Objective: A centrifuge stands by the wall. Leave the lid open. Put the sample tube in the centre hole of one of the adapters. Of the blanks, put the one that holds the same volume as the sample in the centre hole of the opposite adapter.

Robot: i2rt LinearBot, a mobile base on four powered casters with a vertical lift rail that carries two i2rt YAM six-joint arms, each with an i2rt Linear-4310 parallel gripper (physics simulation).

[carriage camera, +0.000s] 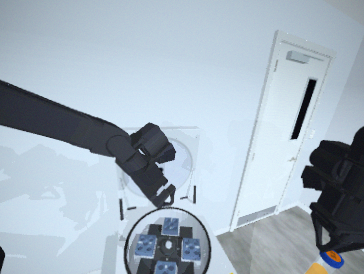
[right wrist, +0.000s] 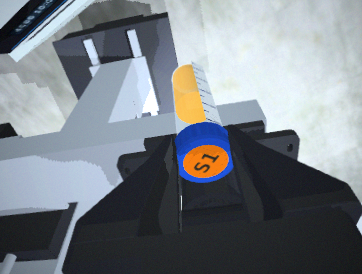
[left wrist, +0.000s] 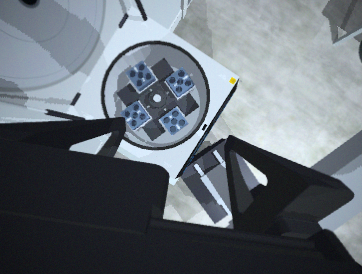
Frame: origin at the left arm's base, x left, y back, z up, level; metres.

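Where they show: left gripper, fingertip midpoint: [carriage camera: 162, 194] [left wrist: 176, 132]; right gripper, fingertip midpoint: [carriage camera: 326, 250] [right wrist: 201, 138].
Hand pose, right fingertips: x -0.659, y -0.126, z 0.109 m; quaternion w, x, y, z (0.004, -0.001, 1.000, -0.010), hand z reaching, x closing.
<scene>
Each offset is from my right fingertips to the centre of the thing. "spot": to the spot under its first point.
The white centrifuge [left wrist: 220, 72] has its lid @(dx +0.478, dy -0.572, dz -0.197 m) [carriage camera: 184, 172] [left wrist: 60, 45] raised. Four blue adapters sit around the rotor hub @(dx +0.374, dy -0.320, dz -0.565 m) [carriage camera: 168, 245] [left wrist: 157, 98]: one adapter @(dx +0.376, dy -0.450, dz -0.566 m) [carriage camera: 171, 226], one @(dx +0.504, dy -0.318, dz -0.566 m) [carriage camera: 145, 246], one @(dx +0.244, dy -0.323, dz -0.566 m) [carriage camera: 192, 249] and one @(spot: dx +0.370, dy -0.213, dz -0.520 m) [carriage camera: 166, 267]. Their holes look dark in the left wrist view. My left gripper [carriage camera: 167, 195] [left wrist: 176, 132] is open and empty, high above the centrifuge's bowl. My right gripper [carriage camera: 326, 249] [right wrist: 201, 138] is shut on the sample tube @(dx +0.003, dy +0.010, dz -0.053 m) [carriage camera: 331, 259] [right wrist: 205, 160], which has a blue cap, an orange top marked S1 and orange liquid. No blanks show.
A white door [carriage camera: 280, 125] stands in the wall at the right of the carriage view. Part of the robot's dark and grey base [left wrist: 205, 185] [right wrist: 160, 65] shows in both wrist views. A yellow label @(spot: dx +0.061, dy -0.186, dz -0.484 m) [left wrist: 232, 80] marks the centrifuge's corner.
</scene>
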